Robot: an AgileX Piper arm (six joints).
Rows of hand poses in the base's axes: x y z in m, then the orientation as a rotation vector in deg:
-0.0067, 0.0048, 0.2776, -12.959, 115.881, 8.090
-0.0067, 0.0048, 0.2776, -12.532, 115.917, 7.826
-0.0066, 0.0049, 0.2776, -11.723, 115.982, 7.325
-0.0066, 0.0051, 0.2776, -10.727, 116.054, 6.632
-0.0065, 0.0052, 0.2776, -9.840, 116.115, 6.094
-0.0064, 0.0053, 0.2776, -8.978, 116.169, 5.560
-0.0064, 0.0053, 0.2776, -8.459, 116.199, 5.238
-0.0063, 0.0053, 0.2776, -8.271, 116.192, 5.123
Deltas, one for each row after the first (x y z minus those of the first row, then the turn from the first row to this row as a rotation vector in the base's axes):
0.0000, 0.0000, 0.0000, 0.000, 0.000, -0.421
0.0001, 0.0001, 0.0000, 0.001, 0.000, -1.218
0.0001, 0.0003, 0.0000, -0.053, -0.011, -2.233
0.0002, 0.0004, 0.0000, -0.045, -0.009, -3.102
0.0003, 0.0005, 0.0000, -0.045, -0.009, -3.951
0.0003, 0.0005, 0.0000, -0.045, -0.009, -4.463
0.0004, 0.0005, 0.0000, -0.042, -0.026, -4.647

